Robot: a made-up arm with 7 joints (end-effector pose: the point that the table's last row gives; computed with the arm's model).
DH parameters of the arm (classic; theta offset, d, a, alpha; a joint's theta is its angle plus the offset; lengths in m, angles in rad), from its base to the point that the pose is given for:
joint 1: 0 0.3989 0 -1.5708
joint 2: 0 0 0 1.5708
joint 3: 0 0.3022 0.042 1.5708
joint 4: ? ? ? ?
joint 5: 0 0.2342 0 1.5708
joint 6: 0 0 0.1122 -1.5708
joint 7: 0 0.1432 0 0
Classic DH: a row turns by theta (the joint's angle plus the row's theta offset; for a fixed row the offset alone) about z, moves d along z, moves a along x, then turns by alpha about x.
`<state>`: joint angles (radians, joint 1 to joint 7).
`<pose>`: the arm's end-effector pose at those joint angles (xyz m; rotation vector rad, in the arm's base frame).
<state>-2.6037 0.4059 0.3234 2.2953 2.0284 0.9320 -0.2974</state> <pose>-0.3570 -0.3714 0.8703 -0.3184 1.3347 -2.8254</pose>
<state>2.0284 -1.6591 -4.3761 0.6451 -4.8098 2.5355 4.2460</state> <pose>-0.0302 -0.1926 0.1615 -1.3543 1.7262 -1.1197</pose>
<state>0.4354 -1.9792 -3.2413 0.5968 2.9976 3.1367 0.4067</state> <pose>-0.1855 -0.0788 0.0609 1.6574 0.0290 -1.7681</pose>
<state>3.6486 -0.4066 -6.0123 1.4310 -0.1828 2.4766 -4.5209</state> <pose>-0.1058 -0.0889 0.6272 -1.5803 -2.4446 -1.0508</pose>
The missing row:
joint 4: 0 0 0.053 1.5708
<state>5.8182 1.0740 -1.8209 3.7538 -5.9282 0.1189 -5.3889</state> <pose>0.5750 0.0434 0.6193 1.4733 0.6263 1.9832</pose>
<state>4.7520 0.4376 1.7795 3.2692 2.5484 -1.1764 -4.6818</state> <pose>0.1388 -0.2720 0.8191 1.3622 0.3495 1.3188</pose>
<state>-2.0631 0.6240 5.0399 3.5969 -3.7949 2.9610 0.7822</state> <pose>0.0475 -0.2734 0.6523 -2.0340 1.8836 0.5045</pose>
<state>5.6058 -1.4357 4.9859 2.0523 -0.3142 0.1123 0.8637</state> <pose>-0.6470 0.1350 0.5949 -1.1877 -1.2090 2.1527</pose>
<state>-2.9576 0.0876 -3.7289 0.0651 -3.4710 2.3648 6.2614</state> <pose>0.2693 -0.0577 0.5281 0.0183 0.6305 -0.0935</pose>
